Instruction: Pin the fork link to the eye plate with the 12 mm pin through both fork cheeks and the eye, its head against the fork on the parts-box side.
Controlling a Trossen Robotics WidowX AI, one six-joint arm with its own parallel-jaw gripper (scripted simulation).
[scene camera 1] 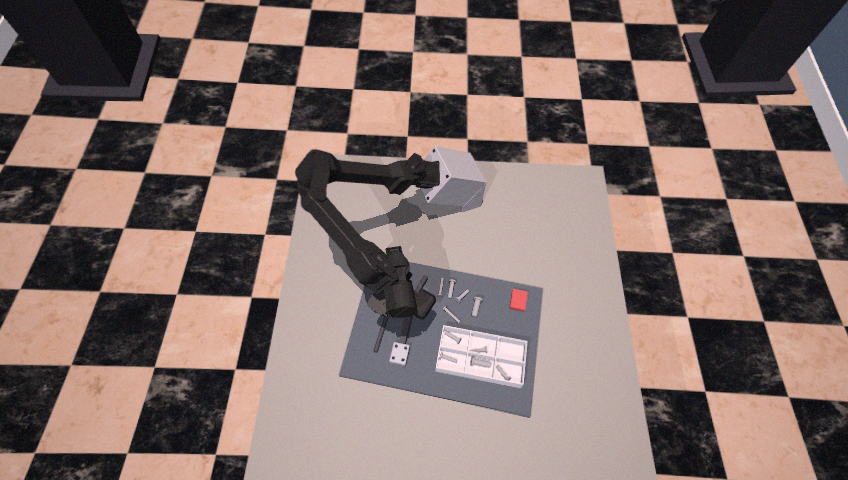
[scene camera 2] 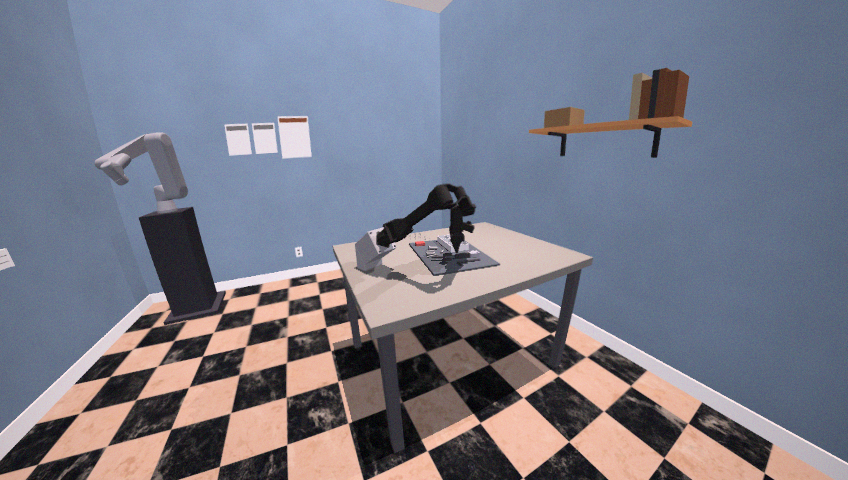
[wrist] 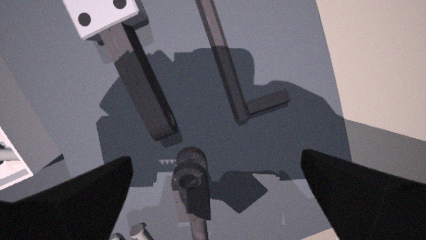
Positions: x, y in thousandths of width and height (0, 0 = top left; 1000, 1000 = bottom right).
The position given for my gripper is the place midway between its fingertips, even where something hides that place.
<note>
I see my gripper (wrist: 511, 673), a white parts box (scene camera 1: 602, 739), an eye plate (wrist: 285, 173) and a grey mat (scene camera 1: 425, 755).
The grey mat is seen too in scene camera 2 (scene camera 2: 516, 555) and in the wrist view (wrist: 597, 710).
</note>
